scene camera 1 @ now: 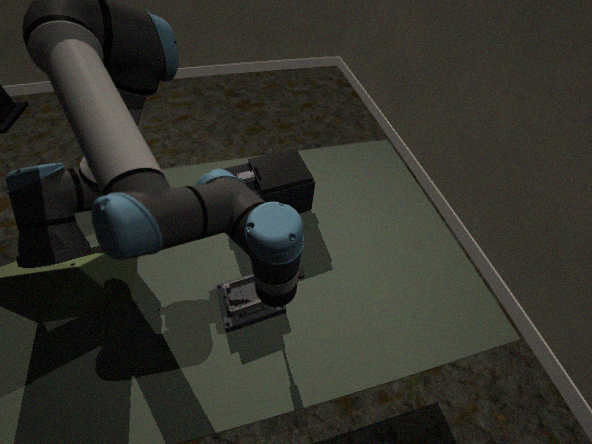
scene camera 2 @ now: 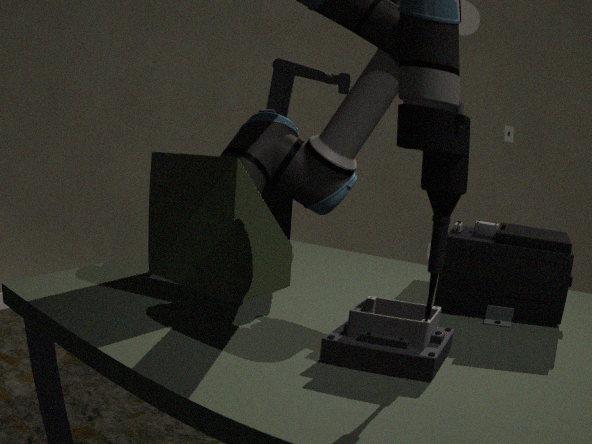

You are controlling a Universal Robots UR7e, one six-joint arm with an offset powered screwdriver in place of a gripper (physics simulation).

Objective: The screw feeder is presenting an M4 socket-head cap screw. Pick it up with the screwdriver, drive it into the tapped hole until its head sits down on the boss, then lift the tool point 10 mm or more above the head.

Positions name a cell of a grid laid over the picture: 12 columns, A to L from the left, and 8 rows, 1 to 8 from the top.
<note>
In view: a black screw feeder (scene camera 1: G4).
</note>
